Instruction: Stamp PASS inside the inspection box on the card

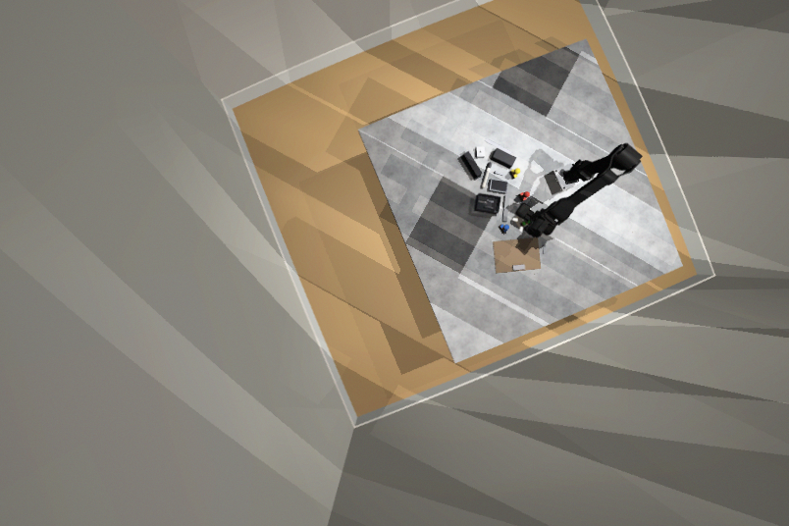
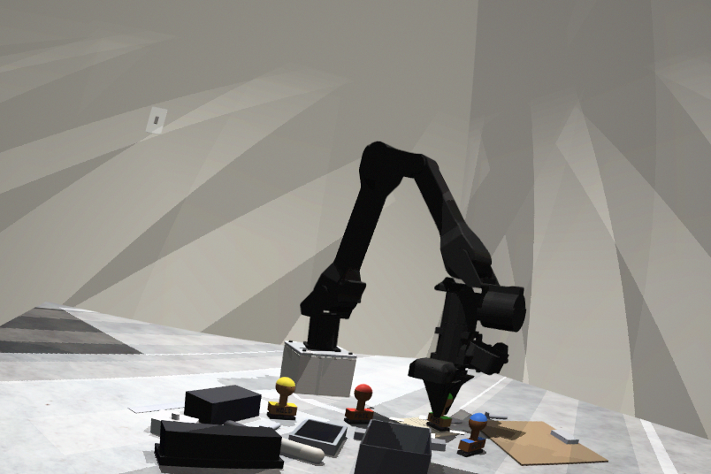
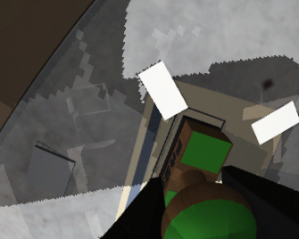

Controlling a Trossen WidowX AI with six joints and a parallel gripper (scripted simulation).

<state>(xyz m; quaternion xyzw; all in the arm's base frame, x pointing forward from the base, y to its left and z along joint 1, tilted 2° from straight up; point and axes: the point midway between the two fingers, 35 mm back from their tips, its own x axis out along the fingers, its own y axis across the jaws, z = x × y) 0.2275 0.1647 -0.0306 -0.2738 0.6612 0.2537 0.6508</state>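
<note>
Now: gripper tip 30 mm above the cream card, 10 mm to the left of it and 10 mm past it. The rest, counted from my gripper tip: blue-knobbed stamp 120 mm ahead, 10 mm to the left, 10 mm below; then red-knobbed stamp 130 mm to the right, 10 mm behind; then green-topped stamp right at my gripper tip.
</note>
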